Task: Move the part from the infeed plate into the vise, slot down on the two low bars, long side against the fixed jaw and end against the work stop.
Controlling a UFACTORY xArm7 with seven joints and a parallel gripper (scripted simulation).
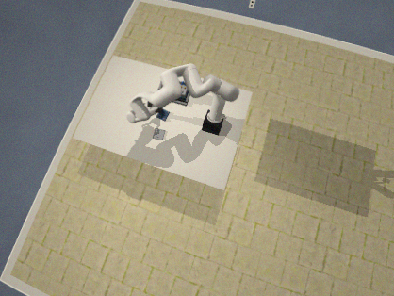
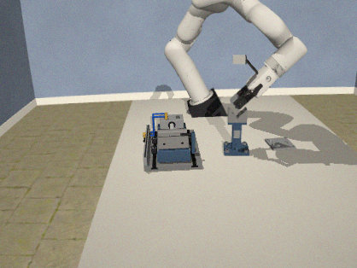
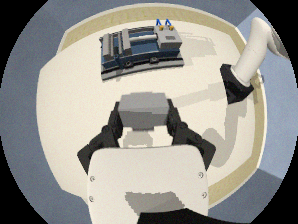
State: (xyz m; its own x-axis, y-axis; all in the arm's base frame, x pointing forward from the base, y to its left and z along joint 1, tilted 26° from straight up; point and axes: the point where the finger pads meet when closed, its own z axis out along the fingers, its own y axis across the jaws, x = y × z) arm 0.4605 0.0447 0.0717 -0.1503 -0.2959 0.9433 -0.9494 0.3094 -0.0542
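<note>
My gripper is now 1 cm to the left of the part and 1 cm above it. The rest, counted from my hand: V-block post 1 cm to the right, 13 cm below; then air cylinder 15 cm behind, 21 cm to the right, 11 cm below; then infeed plate 17 cm to the left, 19 cm below.
</note>
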